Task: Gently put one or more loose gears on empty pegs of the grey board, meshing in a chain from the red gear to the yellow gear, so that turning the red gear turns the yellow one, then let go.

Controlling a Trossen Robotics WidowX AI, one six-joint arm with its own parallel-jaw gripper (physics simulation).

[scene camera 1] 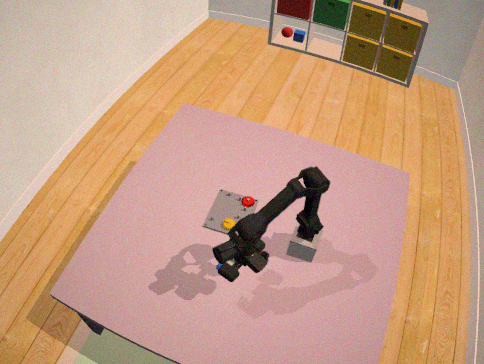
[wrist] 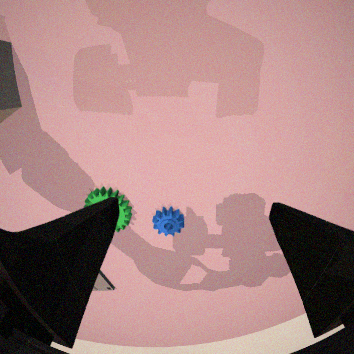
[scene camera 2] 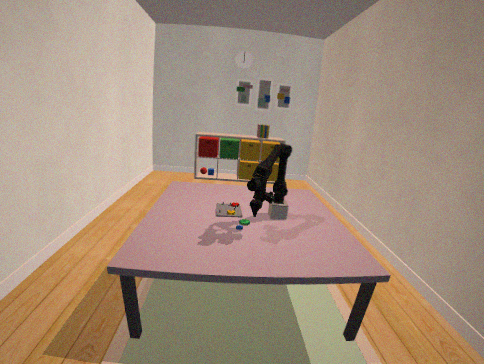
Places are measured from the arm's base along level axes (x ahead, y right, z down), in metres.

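Where they show: gripper, fingertip midpoint: point(scene camera 1: 239, 269) point(wrist: 198, 208) point(scene camera 2: 256, 213); arm's base at its link origin: point(scene camera 1: 306, 232) point(scene camera 2: 278, 201).
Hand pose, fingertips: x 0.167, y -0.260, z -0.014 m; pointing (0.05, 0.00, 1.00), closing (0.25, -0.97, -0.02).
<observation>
Each offset is from my fingertips to the top centre of the thing. Level surfaces: height alone.
The grey board @[dx +0.158, dy +0.297, dz +0.089 m] point(scene camera 1: 216, 215) point(scene camera 2: 218, 214) lies on the table with several bare pegs. The red gear @[dx +0.117, dy +0.376, dz +0.095 m] point(scene camera 1: 248, 201) point(scene camera 2: 235, 204) is at its far right, the yellow gear @[dx +0.140, dy +0.234, dz +0.094 m] point(scene camera 1: 228, 224) point(scene camera 2: 231, 212) at its near edge. A loose green gear @[dx +0.053, dy +0.115, dz +0.103 m] point(scene camera 2: 244, 222) point(wrist: 125, 212) and a smaller loose blue gear @[dx +0.085, dy +0.039, dz +0.103 m] point(scene camera 1: 219, 267) point(scene camera 2: 239, 228) point(wrist: 168, 221) lie flat on the table, apart from each other. My gripper point(wrist: 198, 208) is wide open and empty above the table. In the wrist view the blue gear shows between the fingertips, and the left finger partly hides the green gear.
The arm's grey base block point(scene camera 1: 301, 248) point(scene camera 2: 278, 211) stands on the pink table @[dz +0.120 m] point(scene camera 1: 320, 155) point(scene camera 2: 165, 250), right of the board. A shelf unit point(scene camera 1: 343, 32) point(scene camera 2: 195, 155) stands on the floor behind the table. The arm's shadows fall around the loose gears.
</observation>
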